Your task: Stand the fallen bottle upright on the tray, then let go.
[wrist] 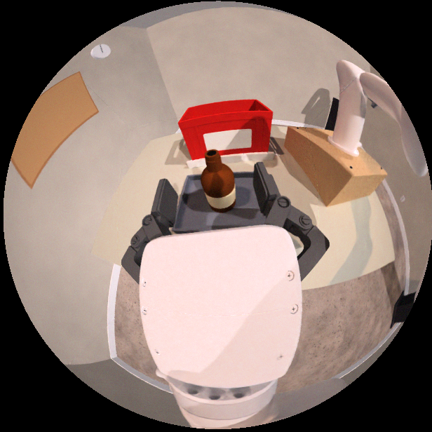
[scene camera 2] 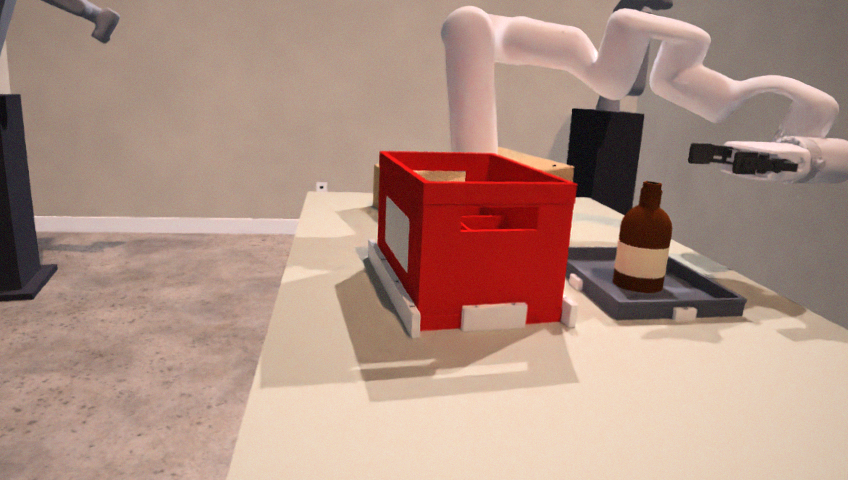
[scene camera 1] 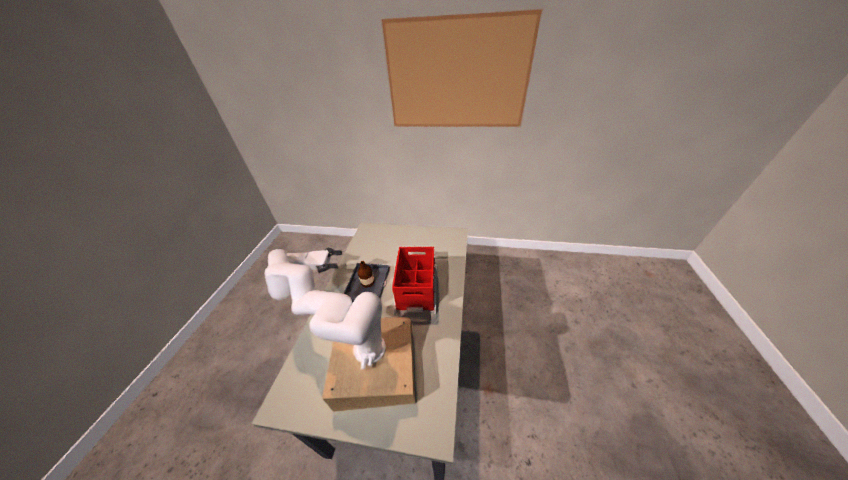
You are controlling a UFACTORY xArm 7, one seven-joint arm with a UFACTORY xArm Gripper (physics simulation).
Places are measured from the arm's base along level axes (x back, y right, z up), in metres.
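Pixels of known places: gripper, between the fingertips: (scene camera 2: 711,157) (scene camera 1: 339,259); arm's base, origin of its link: (scene camera 1: 369,348).
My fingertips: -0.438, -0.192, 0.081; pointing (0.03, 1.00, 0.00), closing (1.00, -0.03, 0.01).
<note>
For each thing: its middle in the pictures, then the offset to it from my fingertips, as dx, dy, dz. "*": a spot on its surface instead. Level surfaces: height alone.
- brown bottle, middle of its body: (scene camera 2: 645,234) (scene camera 1: 365,272) -0.001, +0.107, -0.115
- dark grey tray, a spot on its surface: (scene camera 2: 684,308) * -0.121, +0.127, -0.183
- red divided crate, middle of its body: (scene camera 2: 461,228) (scene camera 1: 415,277) +0.055, +0.377, -0.110
- table, height of its surface: dz -0.198
A brown bottle (scene camera 1: 365,275) (scene camera 2: 643,237) (wrist: 218,185) with a cream label stands upright on the dark grey tray (scene camera 2: 684,308) (wrist: 186,220), its neck pointing up. In scene camera 1 the tray (scene camera 1: 381,274) is partly hidden by the arm. My gripper (scene camera 1: 335,260) (scene camera 2: 723,159) (wrist: 211,178) is open, with nothing between its fingers. It is level, to the side of the tray and higher than the top of the bottle, apart from both. In the wrist view the bottle shows beyond and between the two spread fingers.
A red divided crate (scene camera 1: 414,298) (scene camera 2: 493,261) (wrist: 192,142) stands beside the tray, with white blocks around its foot. The arm's base is on a wooden block (scene camera 1: 368,380) (wrist: 320,167) on the table (scene camera 1: 434,416) (scene camera 2: 476,434). Small white blocks sit against the tray's edges.
</note>
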